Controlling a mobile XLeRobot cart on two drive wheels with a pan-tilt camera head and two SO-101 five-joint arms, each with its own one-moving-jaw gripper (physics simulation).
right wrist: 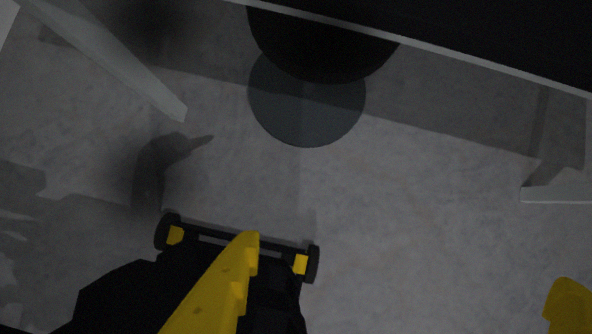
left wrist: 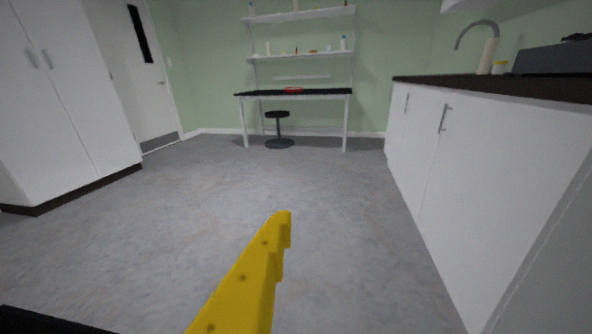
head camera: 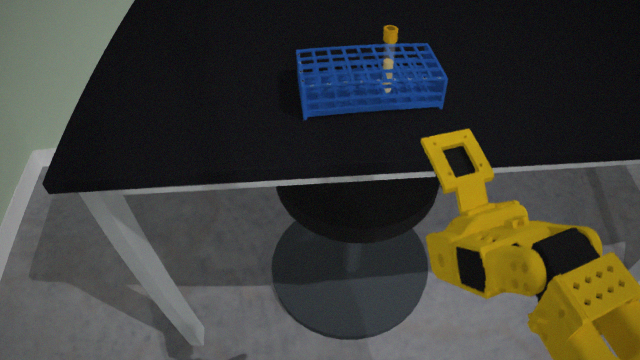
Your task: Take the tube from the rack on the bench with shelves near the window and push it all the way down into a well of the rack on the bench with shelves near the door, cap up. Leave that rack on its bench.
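Places are measured from the left arm's base along level axes (x right, y up, z back), in metres.
Pixels of known places: left hand, its tool point: (left wrist: 290, 224); right hand, its tool point: (right wrist: 258, 247) (head camera: 433, 238).
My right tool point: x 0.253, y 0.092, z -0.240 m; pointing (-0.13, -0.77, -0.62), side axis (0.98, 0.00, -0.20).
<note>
For each thing: its middle in the pictures, then the offset to it from my right tool point. "spot": a spot on its surface instead. Level surfaces: height alone.
- clear tube with an orange cap, a spot on its surface: (head camera: 390, 34) spot: dx +0.015, dy +0.010, dz -0.296 m
- blue rack, middle of its body: (head camera: 370, 77) dx -0.005, dy -0.077, dz -0.314 m
- black bench top, height of its surface: dy -0.105 m
- distant bench, height of its surface: dy -0.106 m
- bench leg, a spot on its surface: (head camera: 150, 265) spot: dx -0.424, dy -0.424, dz -0.229 m
A clear tube with an orange cap (head camera: 390, 34) stands upright, cap up, in the right half of a blue rack (head camera: 375, 102) on a black bench top (head camera: 200, 145). My right gripper (right wrist: 410, 255) is open and empty, its two jaws wide apart; its jaws are hidden in the head view, where its yellow camera bracket (head camera: 452, 187) is over the bench's front edge, apart from the rack. In the left wrist view, a small red rack (left wrist: 294, 89) lies on a distant bench (left wrist: 260, 93) with shelves, right of a door (left wrist: 135, 80). My left gripper shows one notched jaw (left wrist: 255, 275); it is fully open and empty.
A black round stool (head camera: 357, 215) (left wrist: 277, 114) (right wrist: 320, 60) is partly under each bench. A bench leg (head camera: 150, 265) (right wrist: 125, 75) stands at the left. The cart's wheels (right wrist: 167, 232) show low. White cabinets (left wrist: 490, 165) line the right and a tall cupboard (left wrist: 60, 115) the left.
</note>
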